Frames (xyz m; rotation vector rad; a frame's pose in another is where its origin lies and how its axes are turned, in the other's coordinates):
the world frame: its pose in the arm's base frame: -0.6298 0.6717 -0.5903 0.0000 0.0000 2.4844
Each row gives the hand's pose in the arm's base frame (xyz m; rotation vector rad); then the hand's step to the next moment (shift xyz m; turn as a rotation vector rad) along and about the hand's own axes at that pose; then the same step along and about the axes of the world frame.
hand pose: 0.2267 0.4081 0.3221 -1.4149 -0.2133 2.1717
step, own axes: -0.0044 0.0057 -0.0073 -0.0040 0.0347 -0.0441
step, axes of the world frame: -0.0096 0.0029 -0.0020 -0.0457 0.0129 -0.0302
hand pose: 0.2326 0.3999 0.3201 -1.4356 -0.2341 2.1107
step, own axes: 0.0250 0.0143 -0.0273 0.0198 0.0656 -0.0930
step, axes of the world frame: -0.0119 -0.0057 -0.0374 -0.0794 0.0130 -0.0829
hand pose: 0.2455 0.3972 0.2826 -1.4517 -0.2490 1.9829
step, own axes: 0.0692 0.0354 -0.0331 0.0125 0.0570 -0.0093
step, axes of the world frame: 0.0011 -0.0086 -0.0840 -0.0105 0.0400 -0.0422
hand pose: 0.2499 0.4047 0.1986 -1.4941 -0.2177 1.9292
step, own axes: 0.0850 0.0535 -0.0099 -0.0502 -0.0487 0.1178
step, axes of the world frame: 0.0224 0.0074 -0.0981 0.0877 0.0196 0.1034
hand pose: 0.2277 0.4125 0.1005 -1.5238 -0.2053 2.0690
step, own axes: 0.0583 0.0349 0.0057 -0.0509 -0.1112 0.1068
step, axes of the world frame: 0.0241 0.0160 -0.0617 0.0929 -0.0389 0.1273
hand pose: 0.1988 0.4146 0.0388 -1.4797 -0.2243 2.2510
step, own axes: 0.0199 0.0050 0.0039 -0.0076 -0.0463 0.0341
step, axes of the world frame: 0.0120 0.0033 -0.0168 0.0379 -0.0231 0.0374
